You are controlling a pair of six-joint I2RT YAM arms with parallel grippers.
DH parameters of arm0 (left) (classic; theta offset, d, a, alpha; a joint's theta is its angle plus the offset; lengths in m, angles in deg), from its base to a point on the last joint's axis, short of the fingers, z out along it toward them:
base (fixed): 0 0 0 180
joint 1: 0 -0.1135 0.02 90
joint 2: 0 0 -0.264 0
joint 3: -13.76 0 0.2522 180
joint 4: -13.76 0 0.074 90
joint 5: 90 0 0 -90
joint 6: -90 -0.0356 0 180
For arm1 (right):
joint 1: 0 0.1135 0.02 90
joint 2: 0 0 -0.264 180
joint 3: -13.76 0 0.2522 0
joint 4: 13.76 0 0.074 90
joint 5: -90 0 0 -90
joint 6: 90 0.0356 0 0
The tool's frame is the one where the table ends.
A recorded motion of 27 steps. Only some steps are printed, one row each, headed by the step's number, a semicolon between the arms.
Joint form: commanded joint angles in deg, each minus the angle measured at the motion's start. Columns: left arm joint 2, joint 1, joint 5, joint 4, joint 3, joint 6; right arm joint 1, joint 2, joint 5, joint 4, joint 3, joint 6.
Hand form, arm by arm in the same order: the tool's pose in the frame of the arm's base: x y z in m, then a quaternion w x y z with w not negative. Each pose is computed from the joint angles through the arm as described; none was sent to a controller.
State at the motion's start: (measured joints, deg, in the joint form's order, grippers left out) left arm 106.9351 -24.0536 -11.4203 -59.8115 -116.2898 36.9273; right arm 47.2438 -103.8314 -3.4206 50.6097 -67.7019 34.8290
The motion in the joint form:
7: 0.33 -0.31 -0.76 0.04 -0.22 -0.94; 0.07 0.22 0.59 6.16 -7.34 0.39
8: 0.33 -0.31 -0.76 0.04 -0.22 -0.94; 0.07 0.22 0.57 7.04 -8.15 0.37
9: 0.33 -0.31 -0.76 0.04 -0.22 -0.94; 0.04 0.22 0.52 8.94 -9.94 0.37
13: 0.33 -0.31 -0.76 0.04 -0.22 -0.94; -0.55 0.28 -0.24 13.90 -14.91 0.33
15: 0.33 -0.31 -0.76 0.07 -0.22 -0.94; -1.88 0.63 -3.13 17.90 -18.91 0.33
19: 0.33 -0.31 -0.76 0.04 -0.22 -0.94; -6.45 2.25 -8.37 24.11 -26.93 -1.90
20: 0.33 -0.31 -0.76 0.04 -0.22 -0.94; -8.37 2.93 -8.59 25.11 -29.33 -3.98
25: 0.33 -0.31 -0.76 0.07 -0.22 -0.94; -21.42 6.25 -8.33 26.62 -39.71 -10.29
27: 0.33 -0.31 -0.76 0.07 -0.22 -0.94; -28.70 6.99 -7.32 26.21 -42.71 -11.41
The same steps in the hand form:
7: 0.3610 0.1717 0.3802 0.34418 -0.50142 0.79110 0.06534; 0.2283 0.2450 0.1964 0.04683 -0.10423 0.99342 0.00826
8: 0.3610 0.1717 0.3802 0.34418 -0.50142 0.79110 0.06534; 0.2288 0.2455 0.1999 0.04649 -0.10442 0.99342 0.00772
9: 0.3610 0.1717 0.3802 0.34418 -0.50142 0.79110 0.06534; 0.2301 0.2465 0.2075 0.04606 -0.10417 0.99347 0.00675
13: 0.3610 0.1717 0.3802 0.34418 -0.50142 0.79110 0.06534; 0.2354 0.2464 0.2294 0.05089 -0.09910 0.99377 0.00188
15: 0.3610 0.1717 0.3802 0.34442 -0.50140 0.79102 0.06531; 0.2428 0.2402 0.2491 0.06946 -0.08628 0.99372 -0.01597
19: 0.3610 0.1717 0.3802 0.34418 -0.50142 0.79110 0.06534; 0.2615 0.2161 0.2943 0.11926 -0.06059 0.99026 -0.03862
20: 0.3610 0.1717 0.3802 0.34418 -0.50142 0.79110 0.06534; 0.2678 0.2064 0.3090 0.13359 -0.05983 0.98865 -0.03392
25: 0.3610 0.1717 0.3802 0.34442 -0.50140 0.79102 0.06531; 0.2982 0.1363 0.3756 0.21911 0.00912 0.97563 -0.00790
27: 0.3610 0.1717 0.3802 0.34442 -0.50140 0.79102 0.06531; 0.3098 0.0969 0.3941 0.24765 0.06283 0.96681 -0.00255

